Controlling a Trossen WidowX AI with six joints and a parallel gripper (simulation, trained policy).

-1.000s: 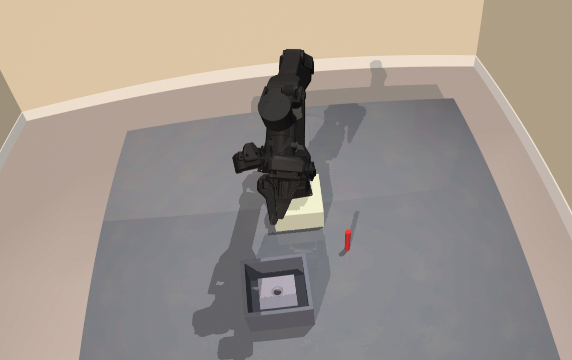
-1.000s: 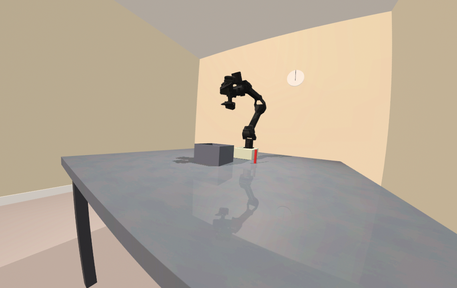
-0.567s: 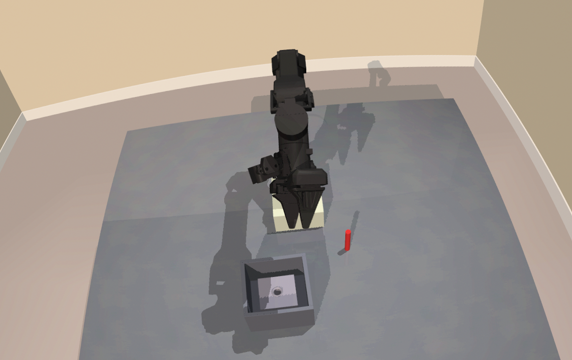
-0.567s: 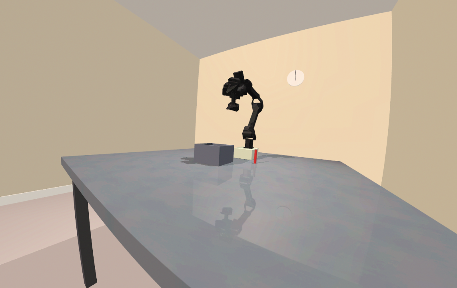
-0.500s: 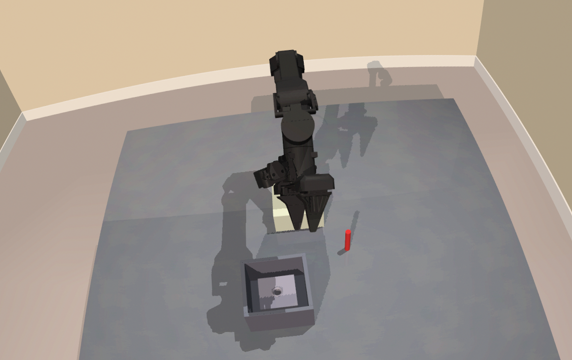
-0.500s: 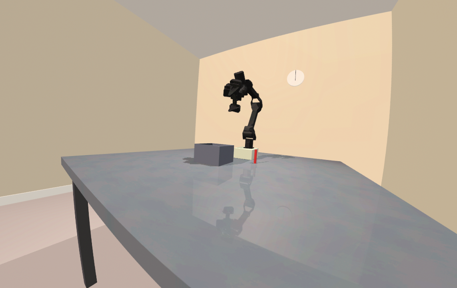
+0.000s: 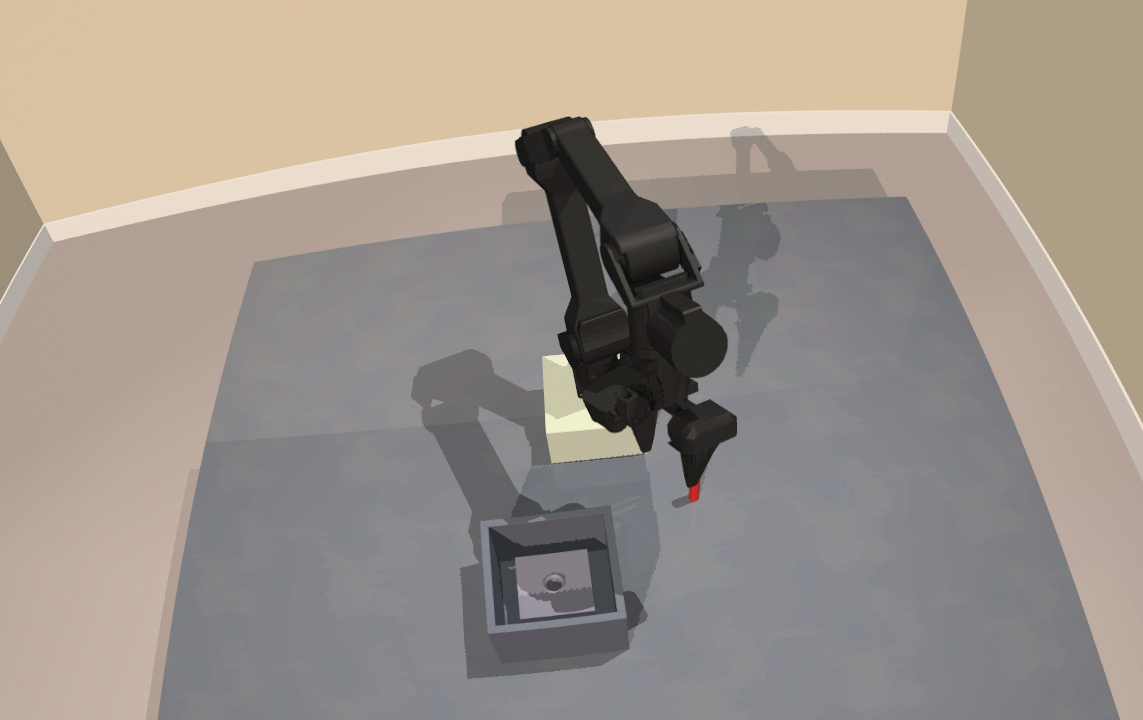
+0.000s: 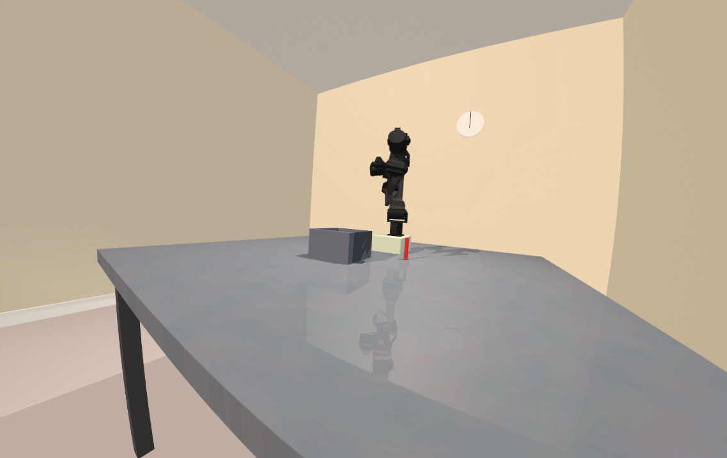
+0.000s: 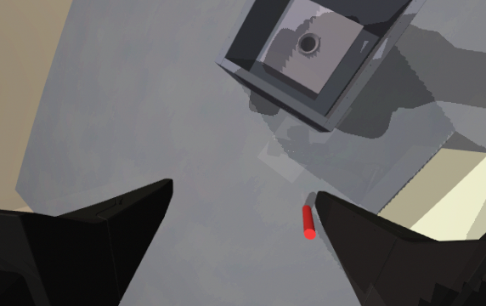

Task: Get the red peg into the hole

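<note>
Now: the red peg 9 cm behind my gripper tip, 5 cm to the left of it and 17 cm below it. From my gripper tip the other things lie so: grey box 4 cm ahead, 15 cm to the right, 18 cm below; pale plate 4 cm ahead, 15 cm to the right, 16 cm below.
</note>
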